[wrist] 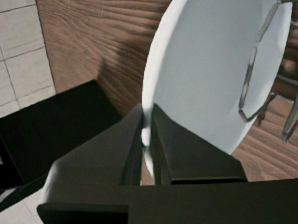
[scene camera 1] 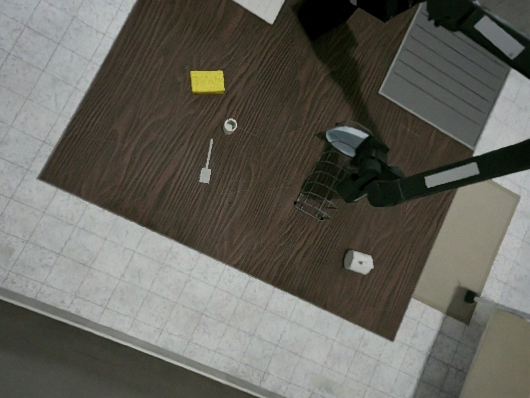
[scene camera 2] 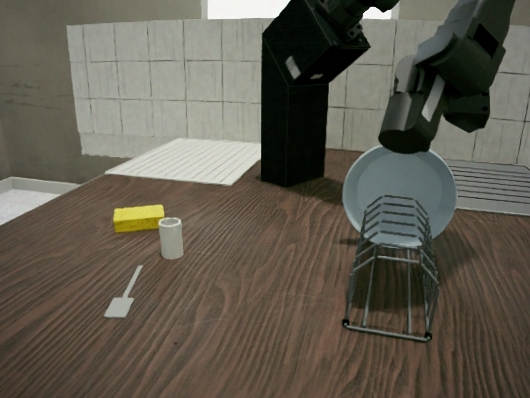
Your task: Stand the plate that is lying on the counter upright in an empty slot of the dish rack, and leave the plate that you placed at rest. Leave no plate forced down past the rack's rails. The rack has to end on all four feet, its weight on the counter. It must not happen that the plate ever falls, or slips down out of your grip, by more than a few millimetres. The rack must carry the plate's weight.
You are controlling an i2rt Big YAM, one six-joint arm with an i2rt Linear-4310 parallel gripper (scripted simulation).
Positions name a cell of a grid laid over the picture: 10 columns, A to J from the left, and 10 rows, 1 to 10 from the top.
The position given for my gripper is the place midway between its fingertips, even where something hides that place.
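Visible: my gripper (wrist: E6); a grey draining board (scene camera 1: I2).
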